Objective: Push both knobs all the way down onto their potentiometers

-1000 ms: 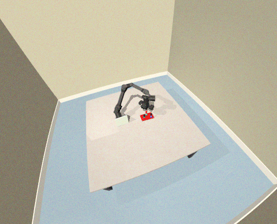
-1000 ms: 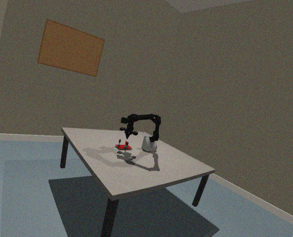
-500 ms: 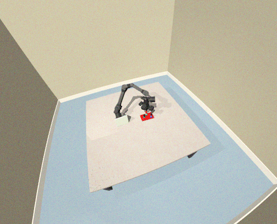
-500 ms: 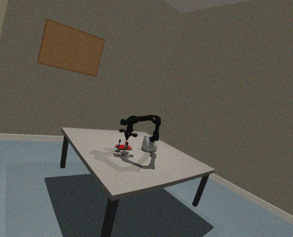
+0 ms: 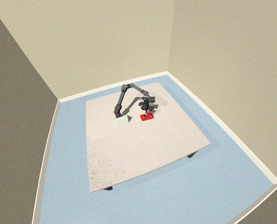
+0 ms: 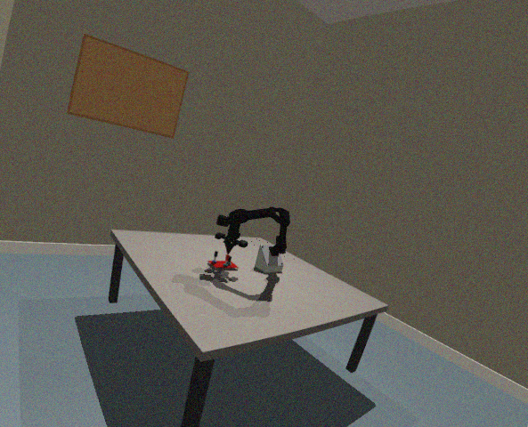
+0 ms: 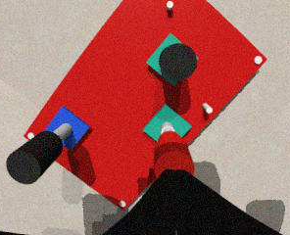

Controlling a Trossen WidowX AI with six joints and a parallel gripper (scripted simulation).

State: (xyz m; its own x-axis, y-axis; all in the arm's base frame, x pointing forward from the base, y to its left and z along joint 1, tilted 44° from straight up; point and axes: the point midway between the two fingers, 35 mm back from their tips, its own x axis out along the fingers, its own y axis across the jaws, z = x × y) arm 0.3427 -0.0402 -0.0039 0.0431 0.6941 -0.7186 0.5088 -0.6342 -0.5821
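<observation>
Now: gripper tip 2 cm above the red knob. Also, from my gripper tip: teal potentiometer: 4 cm behind, 2 cm to the right, 5 cm below.
</observation>
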